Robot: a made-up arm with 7 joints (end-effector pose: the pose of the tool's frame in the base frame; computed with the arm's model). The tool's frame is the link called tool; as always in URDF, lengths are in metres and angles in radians. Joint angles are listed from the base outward.
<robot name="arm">
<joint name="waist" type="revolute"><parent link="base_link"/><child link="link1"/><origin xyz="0 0 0.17" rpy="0 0 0"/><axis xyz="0 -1 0"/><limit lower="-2.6" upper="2.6"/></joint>
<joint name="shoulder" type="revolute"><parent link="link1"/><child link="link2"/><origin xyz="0.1 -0.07 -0.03" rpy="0 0 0"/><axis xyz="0 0 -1"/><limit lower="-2.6" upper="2.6"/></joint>
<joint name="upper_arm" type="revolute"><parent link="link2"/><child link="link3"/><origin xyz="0.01 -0.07 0.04" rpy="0 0 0"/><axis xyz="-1 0 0"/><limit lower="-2.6" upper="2.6"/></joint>
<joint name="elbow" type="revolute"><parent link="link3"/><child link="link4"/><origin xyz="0.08 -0.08 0.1" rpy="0 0 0"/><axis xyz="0 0 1"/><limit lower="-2.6" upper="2.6"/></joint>
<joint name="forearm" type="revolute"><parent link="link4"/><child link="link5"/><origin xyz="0.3 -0.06 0.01" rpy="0 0 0"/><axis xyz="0 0 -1"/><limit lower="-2.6" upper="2.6"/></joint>
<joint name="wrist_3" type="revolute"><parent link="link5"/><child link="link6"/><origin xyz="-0.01 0.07 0.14" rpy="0 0 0"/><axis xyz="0 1 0"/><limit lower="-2.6" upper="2.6"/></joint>
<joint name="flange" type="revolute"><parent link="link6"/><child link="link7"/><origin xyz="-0.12 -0.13 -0.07" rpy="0 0 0"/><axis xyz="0 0 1"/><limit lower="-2.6" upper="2.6"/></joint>
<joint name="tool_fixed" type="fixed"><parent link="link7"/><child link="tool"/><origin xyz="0.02 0.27 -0.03" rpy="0 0 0"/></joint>
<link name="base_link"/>
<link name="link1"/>
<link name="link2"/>
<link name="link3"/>
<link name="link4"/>
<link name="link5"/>
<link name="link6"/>
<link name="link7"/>
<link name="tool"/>
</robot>
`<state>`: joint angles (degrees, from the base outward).
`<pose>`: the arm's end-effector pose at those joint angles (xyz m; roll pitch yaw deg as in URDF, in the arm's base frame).
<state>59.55 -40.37 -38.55 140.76 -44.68 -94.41 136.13</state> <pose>-0.3043 -0.0202 0.0486 -49.39 26.36 -4.23</pose>
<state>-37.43 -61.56 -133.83 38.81 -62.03 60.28 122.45</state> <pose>0.2432 0.3034 -0.6071 -104.77 17.20 -132.32</pose>
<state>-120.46 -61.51 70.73 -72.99 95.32 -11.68 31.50</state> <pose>0.2503 0.1966 -0.4499 -60.81 6.25 -41.22</pose>
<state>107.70 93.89 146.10 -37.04 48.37 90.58 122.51</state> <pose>0.1917 -0.1975 0.8011 50.24 -19.13 -64.95</pose>
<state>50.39 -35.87 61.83 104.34 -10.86 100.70 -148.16</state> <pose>0.2301 0.3881 0.3069 159.72 6.29 100.54</pose>
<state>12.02 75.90 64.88 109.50 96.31 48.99 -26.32</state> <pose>0.3671 0.0525 -0.0141 -72.87 7.61 -122.77</pose>
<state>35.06 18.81 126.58 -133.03 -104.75 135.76 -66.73</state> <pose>-0.0955 0.2176 0.0968 -31.17 -13.85 156.19</pose>
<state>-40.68 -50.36 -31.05 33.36 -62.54 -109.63 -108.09</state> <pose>0.7147 0.2110 0.0905 -178.37 19.73 79.73</pose>
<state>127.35 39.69 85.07 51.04 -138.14 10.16 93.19</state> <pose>-0.3006 -0.4013 0.9032 68.22 29.88 -167.12</pose>
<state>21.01 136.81 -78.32 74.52 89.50 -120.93 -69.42</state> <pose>-0.4558 0.0898 0.3150 47.80 47.16 67.23</pose>
